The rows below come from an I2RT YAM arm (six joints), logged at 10 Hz.
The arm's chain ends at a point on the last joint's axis. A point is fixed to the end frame.
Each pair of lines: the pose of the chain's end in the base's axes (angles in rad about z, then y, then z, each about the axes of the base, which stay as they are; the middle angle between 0 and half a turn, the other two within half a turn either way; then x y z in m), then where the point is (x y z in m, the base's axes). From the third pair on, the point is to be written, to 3 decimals.
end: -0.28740 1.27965 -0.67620 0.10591 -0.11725 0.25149
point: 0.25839 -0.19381 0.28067
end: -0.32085 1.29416 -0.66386 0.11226 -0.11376 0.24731
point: 0.26583 -0.18943 0.27293
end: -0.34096 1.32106 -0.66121 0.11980 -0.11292 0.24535
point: 0.274 -0.189 0.266
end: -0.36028 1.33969 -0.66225 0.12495 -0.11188 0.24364
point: 0.279 -0.189 0.260
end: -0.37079 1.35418 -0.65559 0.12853 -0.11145 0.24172
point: 0.283 -0.188 0.256
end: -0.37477 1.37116 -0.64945 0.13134 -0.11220 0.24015
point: 0.287 -0.188 0.251
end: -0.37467 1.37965 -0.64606 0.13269 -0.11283 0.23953
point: 0.288 -0.188 0.249
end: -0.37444 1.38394 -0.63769 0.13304 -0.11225 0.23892
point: 0.289 -0.186 0.248
